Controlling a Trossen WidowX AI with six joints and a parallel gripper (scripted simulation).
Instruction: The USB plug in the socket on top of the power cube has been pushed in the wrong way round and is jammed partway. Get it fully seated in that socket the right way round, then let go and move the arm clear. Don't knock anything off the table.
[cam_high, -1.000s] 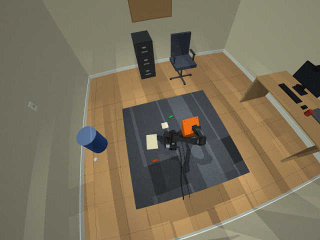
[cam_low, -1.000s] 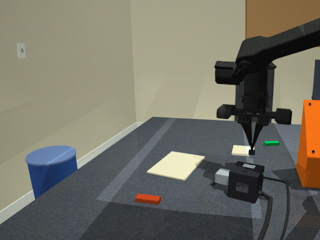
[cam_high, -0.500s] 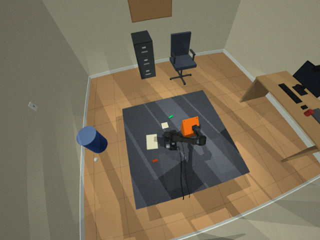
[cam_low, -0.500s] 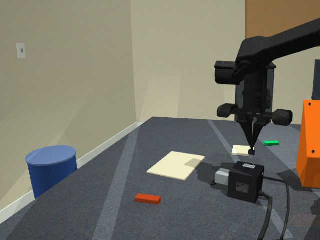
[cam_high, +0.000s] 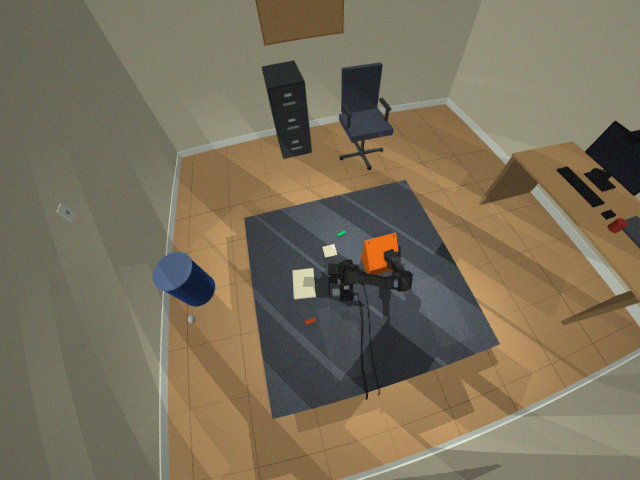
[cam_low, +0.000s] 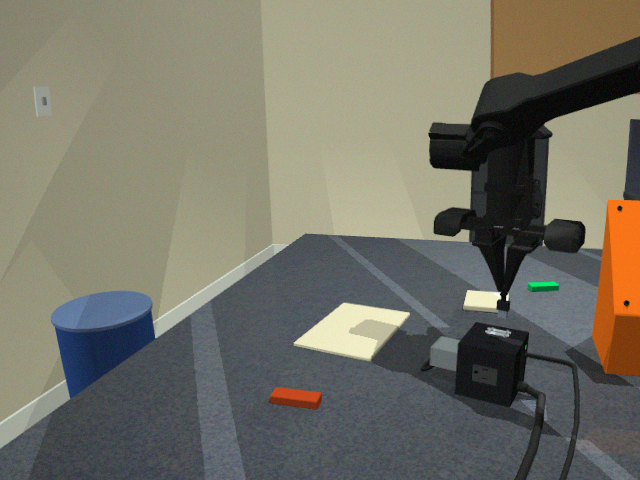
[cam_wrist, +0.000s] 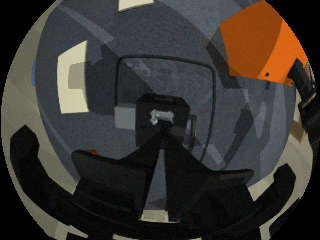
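Right now the usb plug is 2 cm below my gripper tip. The rest, counted from my gripper tip: red block: 26 cm ahead, 13 cm below, 10 cm to the left; large cream pad: 23 cm ahead, 13 cm to the right, 13 cm below; small cream pad: 29 cm to the right, 13 cm below.
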